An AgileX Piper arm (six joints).
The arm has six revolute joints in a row. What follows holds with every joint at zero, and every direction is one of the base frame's. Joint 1 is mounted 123.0 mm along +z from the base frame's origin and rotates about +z. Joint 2 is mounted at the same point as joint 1 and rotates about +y. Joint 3 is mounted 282.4 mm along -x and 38.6 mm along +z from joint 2 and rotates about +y. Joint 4 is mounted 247.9 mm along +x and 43.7 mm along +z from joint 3 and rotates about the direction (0.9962, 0, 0.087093). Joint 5 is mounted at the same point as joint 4 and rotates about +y. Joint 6 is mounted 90.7 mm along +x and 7.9 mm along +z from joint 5 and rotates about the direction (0.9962, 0, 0.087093). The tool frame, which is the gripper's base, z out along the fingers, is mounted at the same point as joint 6; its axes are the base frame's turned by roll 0.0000, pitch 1.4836 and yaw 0.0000 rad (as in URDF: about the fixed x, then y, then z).
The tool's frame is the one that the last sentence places.
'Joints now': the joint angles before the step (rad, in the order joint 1, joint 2, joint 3, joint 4, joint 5, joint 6). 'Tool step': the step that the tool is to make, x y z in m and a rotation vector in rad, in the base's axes. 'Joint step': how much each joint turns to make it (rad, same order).
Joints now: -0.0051 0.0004 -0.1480 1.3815 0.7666 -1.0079
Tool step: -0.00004 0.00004 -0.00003 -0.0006 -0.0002 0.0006
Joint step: 0.0001 0.0000 0.0000 -0.0001 0.0006 -0.0005
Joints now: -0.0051 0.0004 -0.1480 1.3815 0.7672 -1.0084
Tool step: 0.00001 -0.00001 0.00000 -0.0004 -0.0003 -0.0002
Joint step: 0.0000 0.0000 0.0000 -0.0001 -0.0001 -0.0004
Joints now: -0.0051 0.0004 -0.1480 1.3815 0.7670 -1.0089
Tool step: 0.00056 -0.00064 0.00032 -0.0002 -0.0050 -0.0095
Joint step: 0.0001 0.0000 0.0000 0.0009 -0.0100 -0.0045
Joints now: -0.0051 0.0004 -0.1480 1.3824 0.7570 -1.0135
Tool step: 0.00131 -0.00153 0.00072 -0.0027 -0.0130 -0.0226
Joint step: 0.0001 0.0000 0.0000 0.0017 -0.0235 -0.0130
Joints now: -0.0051 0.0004 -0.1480 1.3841 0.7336 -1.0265
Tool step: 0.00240 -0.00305 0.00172 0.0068 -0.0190 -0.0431
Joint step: 0.0000 0.0000 0.0000 0.0093 -0.0462 -0.0166
